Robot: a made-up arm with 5 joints. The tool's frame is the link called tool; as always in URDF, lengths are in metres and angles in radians.
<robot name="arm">
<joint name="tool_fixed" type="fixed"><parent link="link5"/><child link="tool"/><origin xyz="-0.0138 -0.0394 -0.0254" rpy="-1.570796 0 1.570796"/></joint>
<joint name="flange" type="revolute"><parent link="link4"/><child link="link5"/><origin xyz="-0.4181 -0.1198 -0.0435"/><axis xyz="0 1 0"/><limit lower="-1.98" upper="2.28"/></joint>
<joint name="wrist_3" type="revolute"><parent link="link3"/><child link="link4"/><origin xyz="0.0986 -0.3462 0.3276"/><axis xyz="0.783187 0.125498 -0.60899"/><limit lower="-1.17" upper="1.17"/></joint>
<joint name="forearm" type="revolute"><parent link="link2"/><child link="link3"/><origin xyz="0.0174 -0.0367 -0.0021"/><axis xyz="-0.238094 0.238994 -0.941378"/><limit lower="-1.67" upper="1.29"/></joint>
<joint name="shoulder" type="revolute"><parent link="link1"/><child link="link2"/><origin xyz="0.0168 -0.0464 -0.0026"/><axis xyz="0 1 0"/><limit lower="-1.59" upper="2.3"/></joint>
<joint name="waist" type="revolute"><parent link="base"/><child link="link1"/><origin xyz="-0.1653 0.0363 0.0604"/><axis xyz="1 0 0"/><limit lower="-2.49" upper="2.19"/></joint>
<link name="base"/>
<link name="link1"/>
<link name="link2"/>
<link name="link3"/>
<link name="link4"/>
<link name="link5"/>
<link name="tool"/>
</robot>
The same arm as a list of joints. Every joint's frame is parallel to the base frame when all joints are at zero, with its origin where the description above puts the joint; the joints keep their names.
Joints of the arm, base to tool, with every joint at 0 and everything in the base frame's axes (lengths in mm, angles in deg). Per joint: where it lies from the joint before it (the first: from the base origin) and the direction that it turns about. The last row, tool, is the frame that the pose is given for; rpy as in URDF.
waist: origin -165.3 36.3 60.4 axis 1 0 0
shoulder: origin 16.8 -46.4 -2.6 axis 0 1 0
forearm: origin 17.4 -36.7 -2.1 axis -0.238094 0.238994 -0.941378
wrist_3: origin 98.6 -346.2 327.6 axis 0.783187 0.125498 -0.60899
flange: origin -418.1 -119.8 -43.5 axis 0 1 0
tool: origin -13.8 -39.4 -25.4 rpy -90.00 0.00 90.00
Joint limits (deg, base to tool): -142.67..125.48 -91.10..131.78 -95.68..73.91 -67.04..67.04 -113.45..130.63

